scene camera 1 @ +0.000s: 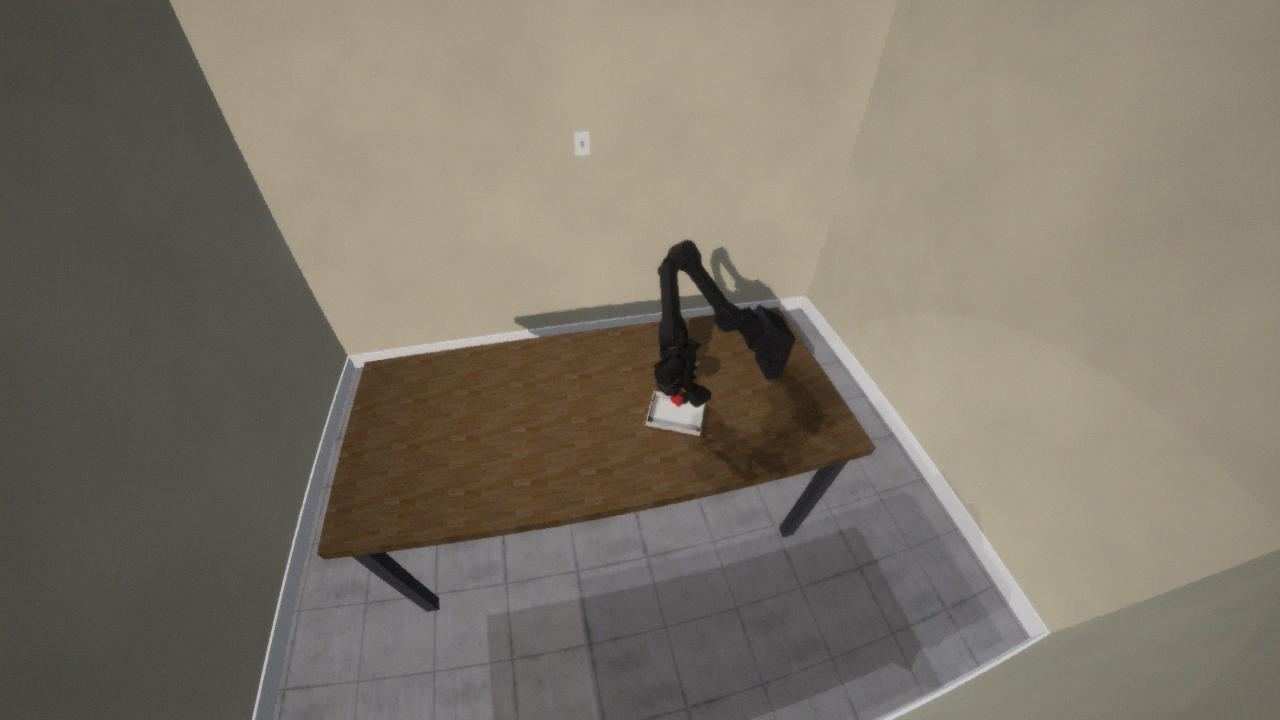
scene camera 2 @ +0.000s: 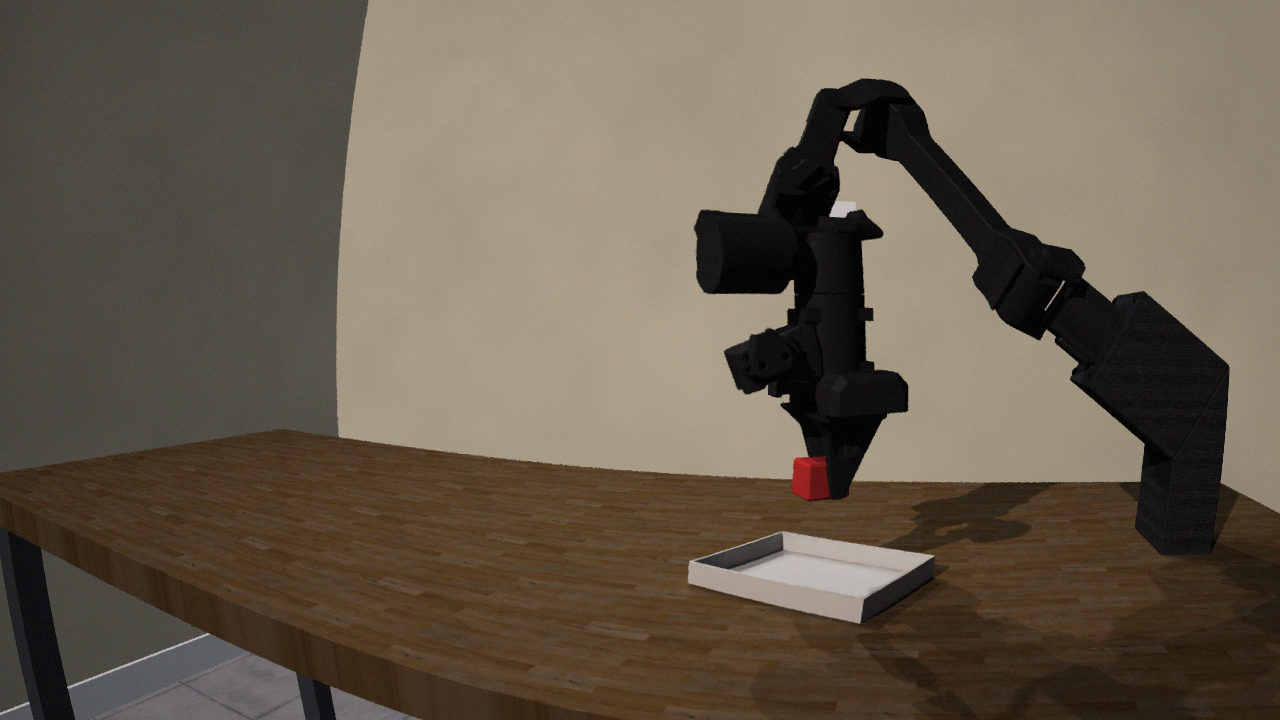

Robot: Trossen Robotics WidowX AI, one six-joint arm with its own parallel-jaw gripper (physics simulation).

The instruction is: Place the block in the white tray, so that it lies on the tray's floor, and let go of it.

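Pixels of known places: gripper, fingertip midpoint: [scene camera 1: 680, 399] [scene camera 2: 829, 494]; arm's base at its link origin: [scene camera 1: 754, 326] [scene camera 2: 1104, 337].
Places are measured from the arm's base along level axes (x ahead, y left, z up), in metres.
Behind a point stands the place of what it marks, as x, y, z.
Note:
A red block [scene camera 1: 677, 400] @[0.307, 0.148, -0.104] [scene camera 2: 810, 478] @[0.301, 0.154, -0.112] is held in the air, clear of the table, with part of it hidden behind a finger in the scene camera 2 view. My gripper [scene camera 2: 824, 479] @[0.287, 0.126, -0.130] points down and is shut on the red block. The white tray [scene camera 1: 673, 430] @[0.322, 0.183, -0.203] [scene camera 2: 774, 595] @[0.319, 0.182, -0.201] lies flat on the table below the gripper, with low walls and a pale floor. In the scene camera 1 view the block shows over the back part of the tray, and the arm hides some of the tray's back edge.
The wooden table [scene camera 1: 483, 447] @[0.896, 0.103, -0.209] [scene camera 2: 358, 555] @[0.686, 0.208, -0.209] carries the tray and the arm. The arm's base [scene camera 1: 771, 344] @[-0.042, 0.058, -0.035] [scene camera 2: 1179, 465] @[-0.078, 0.060, -0.119] stands at the table's right end, close to the back wall. The arm's shadows fall on the table to the right of the tray.

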